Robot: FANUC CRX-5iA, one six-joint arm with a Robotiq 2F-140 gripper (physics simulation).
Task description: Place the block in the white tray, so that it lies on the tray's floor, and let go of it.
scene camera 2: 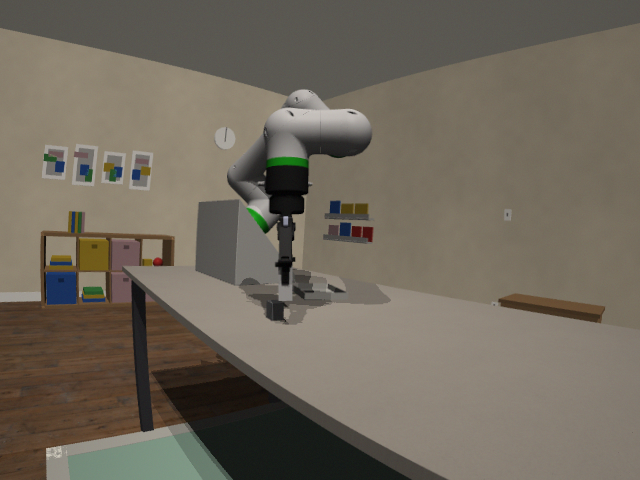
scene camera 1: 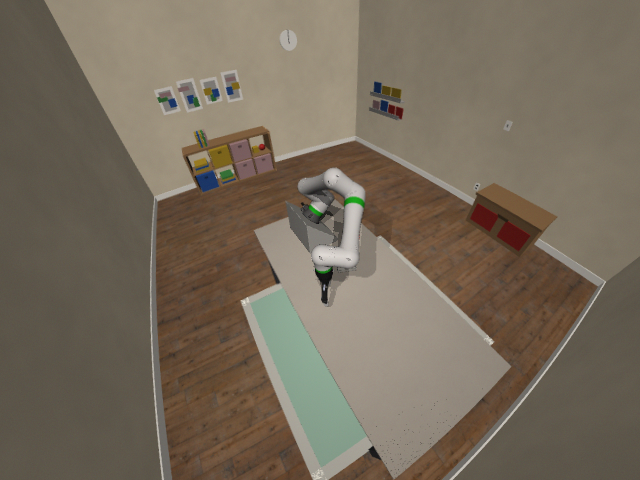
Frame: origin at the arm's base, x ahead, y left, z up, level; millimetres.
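Seen in the pictures: gripper, fingertip midpoint: (scene camera 2: 286, 294) (scene camera 1: 327, 295); arm's base at its link origin: (scene camera 1: 310, 218).
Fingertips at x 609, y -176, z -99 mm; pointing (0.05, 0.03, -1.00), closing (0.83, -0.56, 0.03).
Pixels of each thing's top centre, then the offset from my fingertips to it. Level surfaces: height alone.
- small dark grey block at its top centre: (scene camera 2: 275, 301) 3 mm back, 25 mm right, 14 mm down
- table at its surface level: 53 mm down
- low white tray at its top centre: (scene camera 2: 317, 287) 211 mm back, 250 mm left, 33 mm down
A small dark grey block (scene camera 2: 275, 310) lies on the table (scene camera 1: 408, 341) (scene camera 2: 439, 371), in the arm's shadow. My gripper (scene camera 1: 324, 298) (scene camera 2: 284, 294) points straight down, just above the block and a little behind it, and it is open with nothing between the fingers. In the overhead view the gripper hides the block. The low white tray (scene camera 2: 316, 290) lies on the table just behind and to the right of the gripper, apart from the block. In the overhead view the arm covers the tray.
A tall grey box (scene camera 1: 301, 227) (scene camera 2: 222, 242) stands on the table at the arm's base, behind the tray. A pale green mat (scene camera 1: 305, 377) (scene camera 2: 129, 459) lies on the floor along the table's near left edge.
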